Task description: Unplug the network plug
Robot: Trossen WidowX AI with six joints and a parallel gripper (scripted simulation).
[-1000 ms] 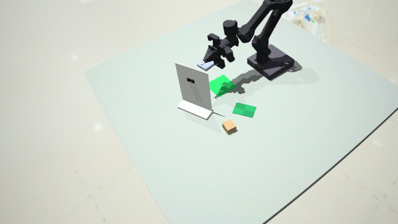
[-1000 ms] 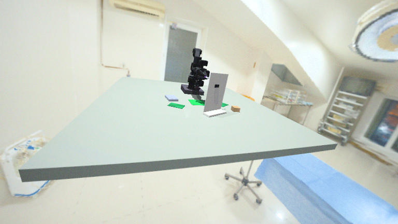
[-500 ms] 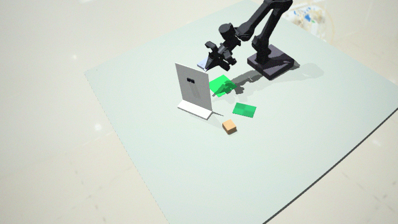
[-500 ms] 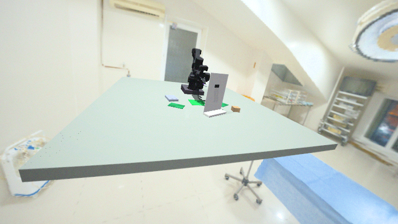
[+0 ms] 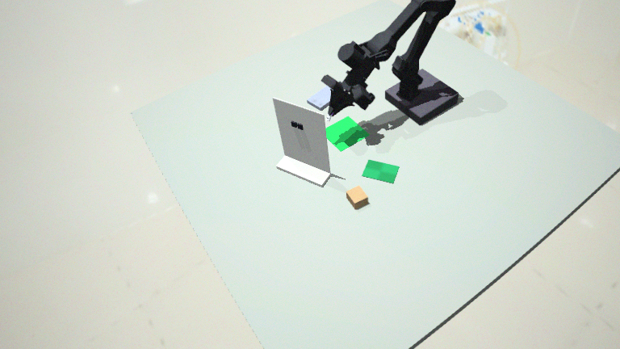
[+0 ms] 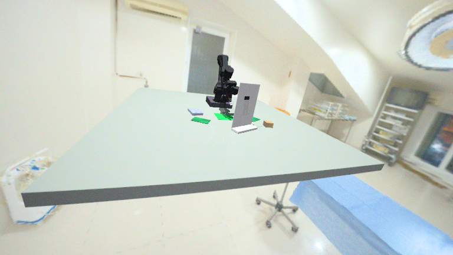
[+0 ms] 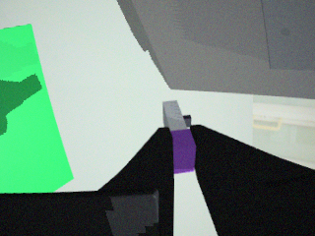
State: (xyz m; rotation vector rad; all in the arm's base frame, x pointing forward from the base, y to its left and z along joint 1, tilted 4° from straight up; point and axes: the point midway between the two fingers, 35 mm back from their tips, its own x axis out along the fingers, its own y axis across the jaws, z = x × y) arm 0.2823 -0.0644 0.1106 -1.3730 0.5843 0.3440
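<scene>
The green marked square is 11 cm below my gripper tip, 5 cm behind it and 1 cm to the left of it. From my gripper tip the other things lie so: upright panel: 14 cm ahead, 2 cm to the left; then purple plug: right at my gripper tip.
</scene>
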